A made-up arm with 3 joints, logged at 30 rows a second.
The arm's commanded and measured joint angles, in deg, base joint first. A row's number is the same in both.
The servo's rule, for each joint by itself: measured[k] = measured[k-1] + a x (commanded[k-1-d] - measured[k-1]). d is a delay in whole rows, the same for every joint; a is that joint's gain. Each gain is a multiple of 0.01, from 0.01 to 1. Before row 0 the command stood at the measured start. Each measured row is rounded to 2 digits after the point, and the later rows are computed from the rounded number. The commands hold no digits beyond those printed.
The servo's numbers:
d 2
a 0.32 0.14 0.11
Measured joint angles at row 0:
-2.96, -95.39, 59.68
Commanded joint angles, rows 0 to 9:
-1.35, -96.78, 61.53
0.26, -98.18, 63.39
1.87, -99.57, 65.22
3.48, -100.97, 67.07
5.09, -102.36, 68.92
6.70, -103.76, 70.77
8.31, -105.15, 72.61
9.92, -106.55, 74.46
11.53, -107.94, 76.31
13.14, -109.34, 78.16
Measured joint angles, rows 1 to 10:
-2.96, -95.39, 59.68
-2.96, -95.39, 59.68
-2.44, -95.58, 59.88
-1.58, -95.94, 60.27
-0.48, -96.45, 60.81
0.79, -97.08, 61.50
2.17, -97.82, 62.32
3.62, -98.65, 63.25
5.12, -99.56, 64.28
6.66, -100.54, 65.40

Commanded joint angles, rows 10 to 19:
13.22, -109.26, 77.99
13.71, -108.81, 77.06
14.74, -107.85, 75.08
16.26, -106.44, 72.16
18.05, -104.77, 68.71
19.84, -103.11, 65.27
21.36, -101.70, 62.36
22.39, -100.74, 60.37
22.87, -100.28, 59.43
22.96, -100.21, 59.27
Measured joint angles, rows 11 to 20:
8.22, -101.58, 66.60
9.79, -102.67, 67.87
10.89, -103.59, 68.98
11.79, -104.32, 69.87
12.73, -104.81, 70.44
13.86, -105.04, 70.63
15.20, -105.00, 70.42
16.68, -104.74, 69.85
18.18, -104.31, 69.03
19.53, -103.81, 68.08

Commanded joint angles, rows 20 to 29:
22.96, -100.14, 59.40
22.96, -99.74, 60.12
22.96, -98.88, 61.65
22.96, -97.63, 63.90
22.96, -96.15, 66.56
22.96, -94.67, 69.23
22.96, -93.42, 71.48
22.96, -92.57, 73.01
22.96, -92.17, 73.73
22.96, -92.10, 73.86
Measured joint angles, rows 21 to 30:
20.60, -103.32, 67.13
21.36, -102.88, 66.27
21.87, -102.50, 65.51
22.22, -102.11, 64.92
22.46, -101.66, 64.56
22.62, -101.10, 64.49
22.73, -100.41, 64.72
22.80, -99.61, 65.22
22.85, -98.74, 65.91
22.89, -97.88, 66.69

